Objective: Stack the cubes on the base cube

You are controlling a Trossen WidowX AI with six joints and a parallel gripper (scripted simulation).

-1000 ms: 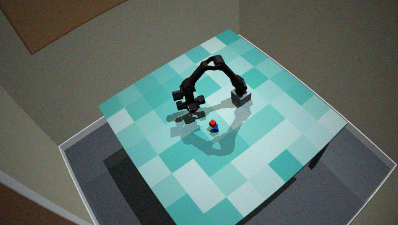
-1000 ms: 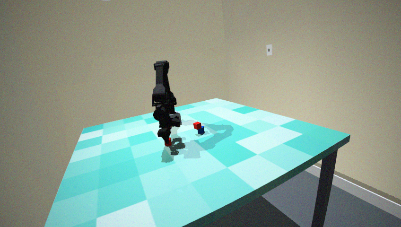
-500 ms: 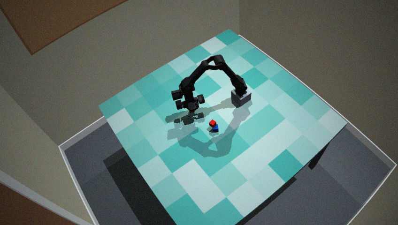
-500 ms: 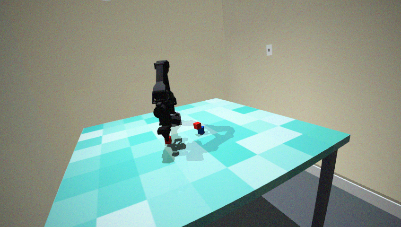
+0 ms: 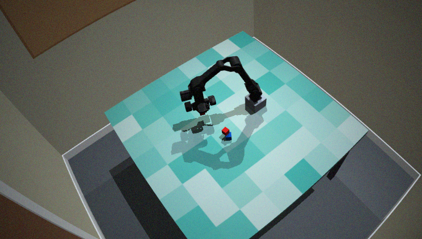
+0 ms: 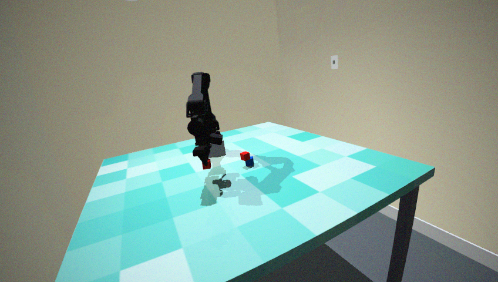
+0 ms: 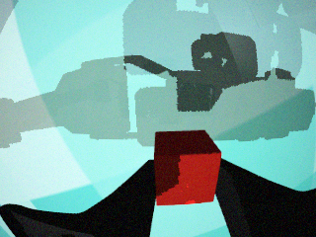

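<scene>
Now: gripper tip 50 mm past the blue cube, 210 mm to the right of it and 60 mm above it.
</scene>
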